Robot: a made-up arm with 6 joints.
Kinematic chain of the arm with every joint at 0, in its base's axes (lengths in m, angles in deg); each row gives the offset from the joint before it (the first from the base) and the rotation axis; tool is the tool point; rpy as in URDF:
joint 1: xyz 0 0 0.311 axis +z
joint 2: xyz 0 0 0 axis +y
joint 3: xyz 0.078 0 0.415 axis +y
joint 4: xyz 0.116 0 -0.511 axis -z
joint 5: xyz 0 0 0 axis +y
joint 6: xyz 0.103 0 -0.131 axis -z
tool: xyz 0 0 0 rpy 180 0 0
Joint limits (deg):
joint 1: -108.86..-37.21
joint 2: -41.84..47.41
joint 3: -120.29..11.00
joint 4: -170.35..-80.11
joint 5: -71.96..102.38
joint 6: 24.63..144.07
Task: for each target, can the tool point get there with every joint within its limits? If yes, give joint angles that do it. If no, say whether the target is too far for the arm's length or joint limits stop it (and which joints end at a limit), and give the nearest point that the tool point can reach.
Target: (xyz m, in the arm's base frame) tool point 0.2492 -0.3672 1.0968
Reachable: yes | joints -49.56 -27.62 -86.04 -98.59 55.30 126.32
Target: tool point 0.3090 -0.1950 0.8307
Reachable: yes | joints -50.43 -32.97 -71.83 -136.68 -47.47 57.03
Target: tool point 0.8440 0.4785 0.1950
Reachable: no: joint limits stop it (at a limit: joint 1) | nearest point 0.4057 -0.0988 0.1950 | short by 0.725 m
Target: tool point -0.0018 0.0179 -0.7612
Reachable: no: joint limits stop it (at a limit: joint 1, joint 2, joint 4) | nearest point 0.1306 -0.1065 -0.1295 | short by 0.657 m
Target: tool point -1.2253 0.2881 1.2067
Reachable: no: too far | nearest point -0.2628 0.1091 1.3036 | short by 0.984 m
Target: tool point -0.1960 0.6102 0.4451
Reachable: no: joint limits stop it (at a limit: joint 2, joint 3, joint 4) | nearest point -0.0515 0.1604 0.2353 | short by 0.517 m
